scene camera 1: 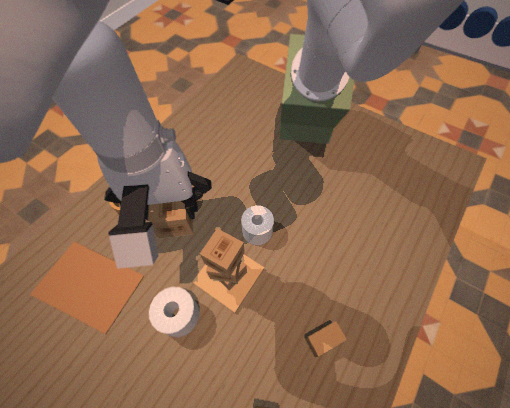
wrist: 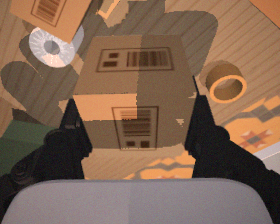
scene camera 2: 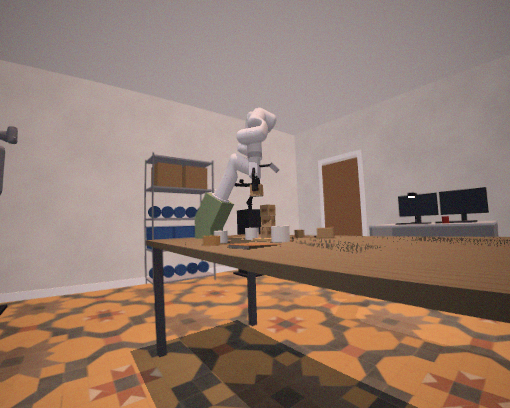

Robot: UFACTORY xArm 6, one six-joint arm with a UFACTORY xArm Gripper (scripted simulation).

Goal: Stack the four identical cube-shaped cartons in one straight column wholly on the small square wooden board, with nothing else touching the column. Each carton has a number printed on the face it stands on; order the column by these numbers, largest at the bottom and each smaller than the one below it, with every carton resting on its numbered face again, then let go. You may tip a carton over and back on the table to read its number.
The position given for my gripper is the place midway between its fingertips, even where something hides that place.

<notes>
In view: my gripper [scene camera 1: 173, 214], a white roll [scene camera 1: 257, 222], a flat box [scene camera 1: 327, 338] and a square wooden board [scene camera 1: 232, 299].
The white roll shows as well in the wrist view [wrist: 43, 45]. My gripper shows as well in the wrist view [wrist: 137, 93]. The wrist view does not show the flat box: it is out of frame.
</notes>
